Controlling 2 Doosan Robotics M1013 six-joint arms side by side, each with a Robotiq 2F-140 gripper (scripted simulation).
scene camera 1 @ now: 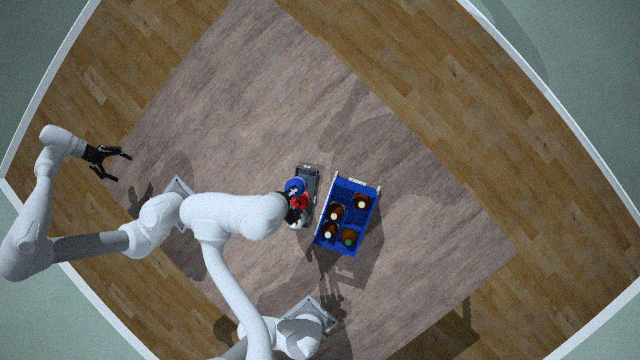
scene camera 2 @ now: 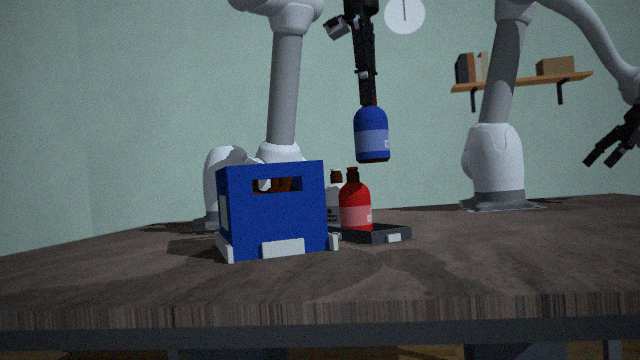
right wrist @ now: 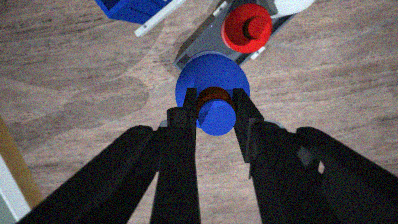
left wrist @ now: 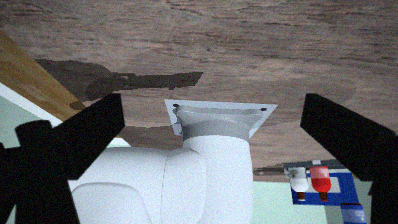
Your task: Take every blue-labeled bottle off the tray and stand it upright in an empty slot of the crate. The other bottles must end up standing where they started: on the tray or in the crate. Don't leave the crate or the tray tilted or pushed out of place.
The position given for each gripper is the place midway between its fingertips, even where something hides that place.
In view: the left gripper (scene camera 1: 124,169), the right gripper (scene camera 2: 368,105), a red bottle (scene camera 2: 355,210), a blue-labeled bottle (scene camera 2: 371,135), a blue crate (scene camera 2: 253,219) and a dark tray (scene camera 2: 378,235).
The red bottle is seen too in the right wrist view (right wrist: 236,31). The blue-labeled bottle shows as well in the right wrist view (right wrist: 214,74). The blue crate also shows in the left wrist view (left wrist: 342,190).
